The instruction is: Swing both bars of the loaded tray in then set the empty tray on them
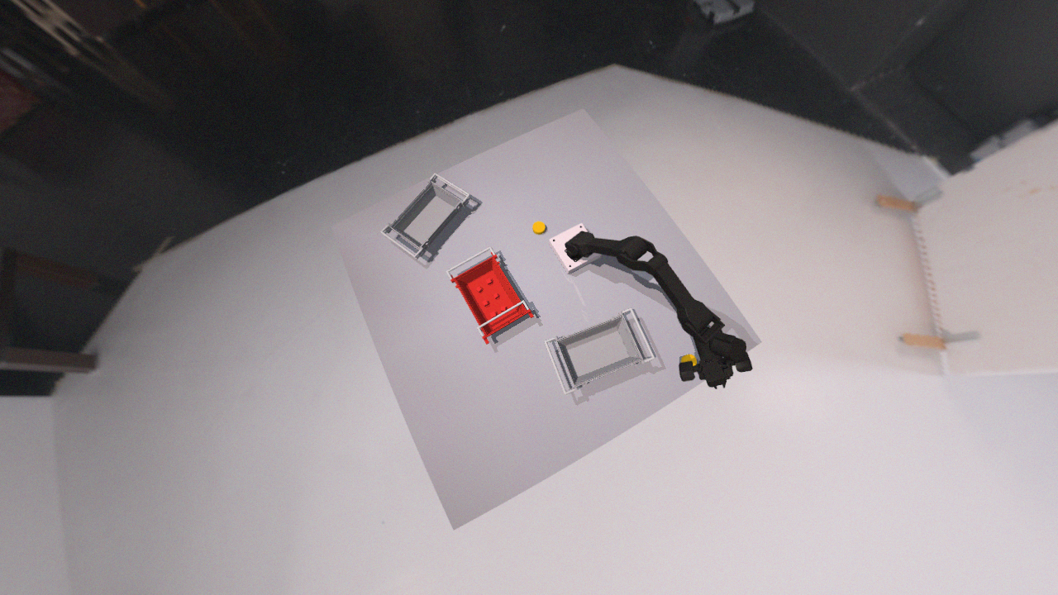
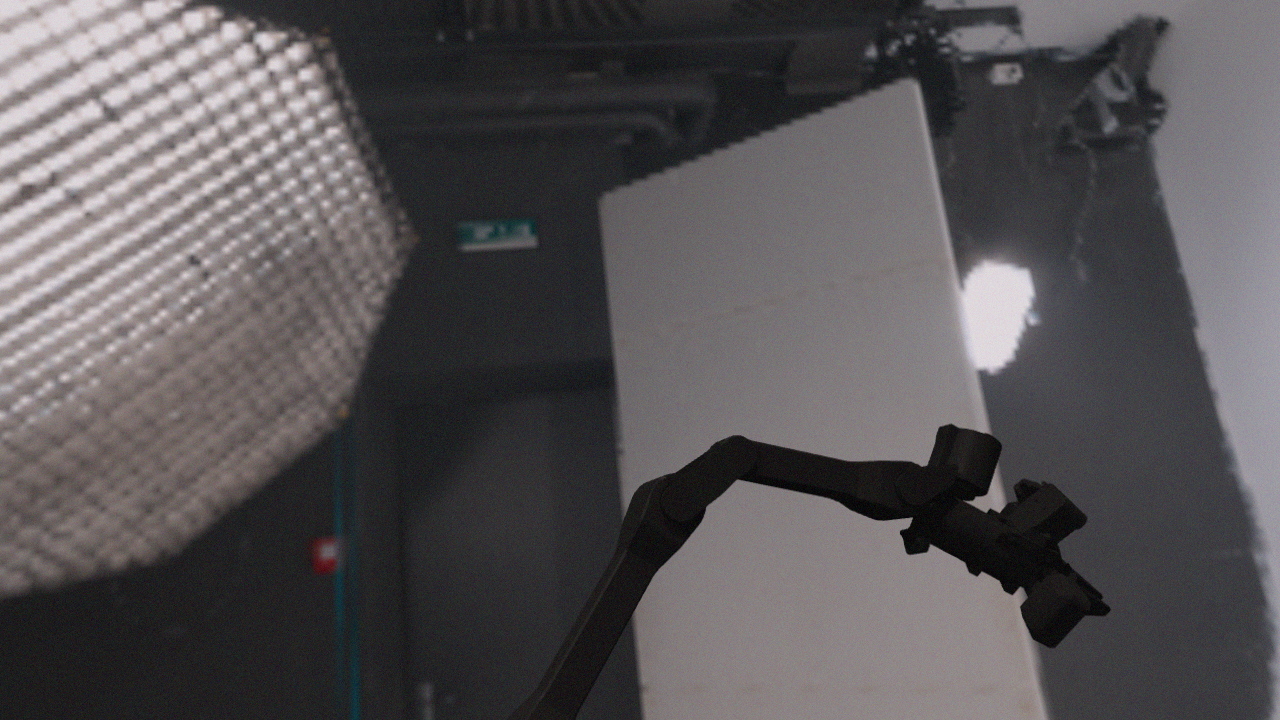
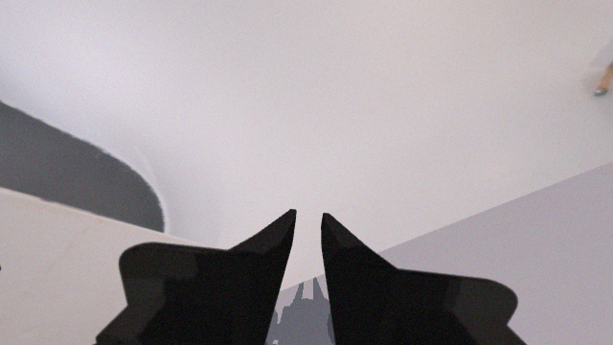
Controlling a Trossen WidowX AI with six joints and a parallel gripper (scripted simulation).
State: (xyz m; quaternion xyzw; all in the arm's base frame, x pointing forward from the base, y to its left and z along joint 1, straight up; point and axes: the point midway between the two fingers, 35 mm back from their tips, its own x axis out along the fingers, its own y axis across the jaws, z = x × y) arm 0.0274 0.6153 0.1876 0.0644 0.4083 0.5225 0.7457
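My gripper tip is 16 cm short of the grey tray, 31 cm to the left of it and 17 cm above it.
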